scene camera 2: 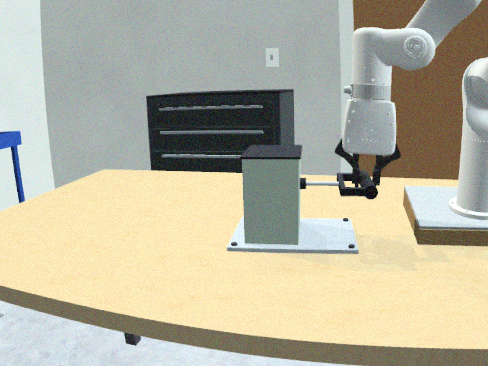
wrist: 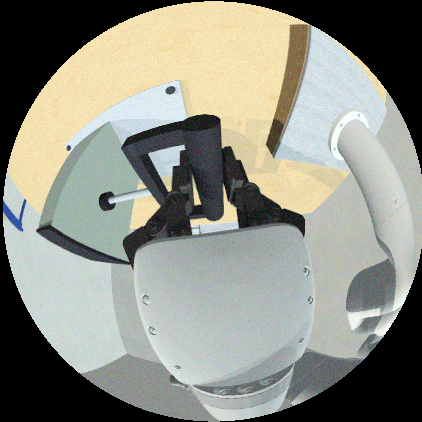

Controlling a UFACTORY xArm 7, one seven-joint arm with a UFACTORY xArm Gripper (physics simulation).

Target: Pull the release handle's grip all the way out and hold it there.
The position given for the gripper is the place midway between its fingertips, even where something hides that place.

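Observation:
You can see the gripper (scene camera 2: 365,188), and it's there in the wrist view as well (wrist: 205,159). There's a grey-green box (wrist: 76,215) too, and a pale base plate (wrist: 161,104).

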